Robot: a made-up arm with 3 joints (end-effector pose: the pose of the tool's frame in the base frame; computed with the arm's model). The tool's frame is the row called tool.
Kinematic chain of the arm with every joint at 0, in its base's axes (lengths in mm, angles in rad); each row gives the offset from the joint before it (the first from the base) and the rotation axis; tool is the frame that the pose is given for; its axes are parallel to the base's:
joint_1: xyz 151 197 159 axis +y
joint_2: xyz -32 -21 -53 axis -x
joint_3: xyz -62 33 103 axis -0.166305 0.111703 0.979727
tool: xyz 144 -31 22
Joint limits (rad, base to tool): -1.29..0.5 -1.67..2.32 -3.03..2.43
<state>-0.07 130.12 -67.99</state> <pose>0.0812 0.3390 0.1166 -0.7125 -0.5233 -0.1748 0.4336</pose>
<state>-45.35 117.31 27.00</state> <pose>0.3064 0.2474 0.0748 -0.8222 0.0105 -0.2387 0.5167</pose>
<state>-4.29 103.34 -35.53</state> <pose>0.1559 0.3164 0.1516 -0.7091 -0.2790 -0.1853 0.6204</pose>
Working (the frame after each row of the table, in the pose's form):
after joint_1: 0.1510 0.1970 0.1590 0.0000 -0.0374 0.0000 0.9993
after joint_2: 0.1231 0.1760 0.1038 -0.7839 -0.0232 -0.0294 0.6198
after joint_3: 0.0654 0.2686 0.0434 -0.7091 -0.2790 -0.1853 0.6204

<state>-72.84 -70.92 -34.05</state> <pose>0.2309 0.0324 0.1417 0.6283 -0.3331 0.1496 0.6870</pose>
Working (the frame after each row of the table, in the pose's form):
after joint_1: 0.1510 0.1970 0.1590 0.0000 -0.5937 0.0000 0.8047
after joint_2: 0.1922 0.1760 0.1128 0.4668 -0.4836 0.3444 0.6554
after joint_3: 0.1119 0.0894 0.0727 0.6283 -0.3331 0.1496 0.6870

